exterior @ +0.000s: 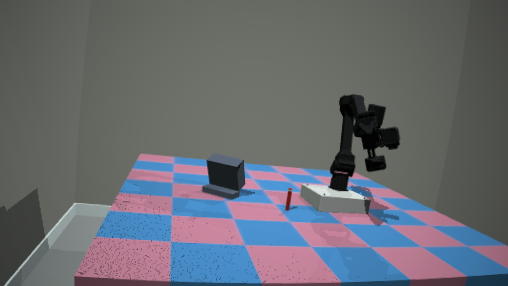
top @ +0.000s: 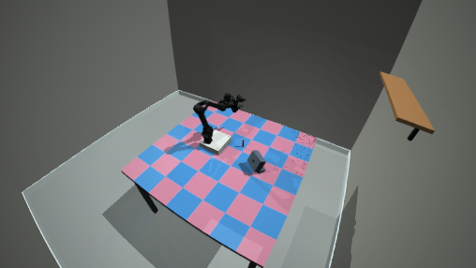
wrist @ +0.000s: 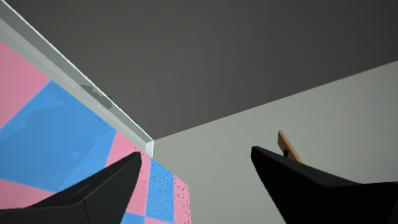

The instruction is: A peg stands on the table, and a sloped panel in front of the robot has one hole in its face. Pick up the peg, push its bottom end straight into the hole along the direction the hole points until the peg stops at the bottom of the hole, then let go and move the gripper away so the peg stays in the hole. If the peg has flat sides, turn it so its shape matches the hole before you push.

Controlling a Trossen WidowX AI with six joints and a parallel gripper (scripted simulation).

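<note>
The red peg lies 9 cm ahead of my gripper tip, 27 cm to the right of it and 22 cm below it. The rest, counted from my gripper tip: sloped panel (26 cm ahead, 47 cm to the right, 20 cm below).
</note>
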